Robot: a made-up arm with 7 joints.
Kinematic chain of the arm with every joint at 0, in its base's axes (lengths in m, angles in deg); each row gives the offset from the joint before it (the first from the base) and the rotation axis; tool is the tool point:
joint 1: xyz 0 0 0.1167 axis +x
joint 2: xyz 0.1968 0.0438 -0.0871 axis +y
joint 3: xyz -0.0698 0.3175 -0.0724 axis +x
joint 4: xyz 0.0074 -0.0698 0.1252 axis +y
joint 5: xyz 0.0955 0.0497 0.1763 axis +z
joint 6: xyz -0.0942 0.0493 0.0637 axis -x
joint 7: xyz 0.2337 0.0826 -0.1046 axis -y
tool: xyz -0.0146 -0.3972 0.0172
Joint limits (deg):
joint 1: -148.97..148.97
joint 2: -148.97..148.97
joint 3: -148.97..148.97
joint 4: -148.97..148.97
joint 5: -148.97..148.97
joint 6: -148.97..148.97
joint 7: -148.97..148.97
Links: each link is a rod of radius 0.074 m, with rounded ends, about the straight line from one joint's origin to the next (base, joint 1, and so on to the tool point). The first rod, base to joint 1, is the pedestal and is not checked.
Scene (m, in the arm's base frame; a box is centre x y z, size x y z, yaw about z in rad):
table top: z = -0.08
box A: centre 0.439 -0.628 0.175 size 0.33 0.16 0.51 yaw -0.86
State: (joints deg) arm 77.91 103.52 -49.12 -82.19 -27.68 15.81 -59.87
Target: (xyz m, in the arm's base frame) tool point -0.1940 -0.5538 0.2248
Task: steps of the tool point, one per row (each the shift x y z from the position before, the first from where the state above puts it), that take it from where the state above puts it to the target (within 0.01 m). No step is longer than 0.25 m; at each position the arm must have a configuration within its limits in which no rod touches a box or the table.
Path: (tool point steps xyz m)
1: -0.0544 -0.1526 0.0567
2: -0.1189 -0.1366 0.0365
3: -0.1713 -0.0929 0.0081
4: -0.1519 -0.1100 -0.1221
5: -0.1548 -0.0386 -0.1261
6: -0.1445 0.0201 -0.0981

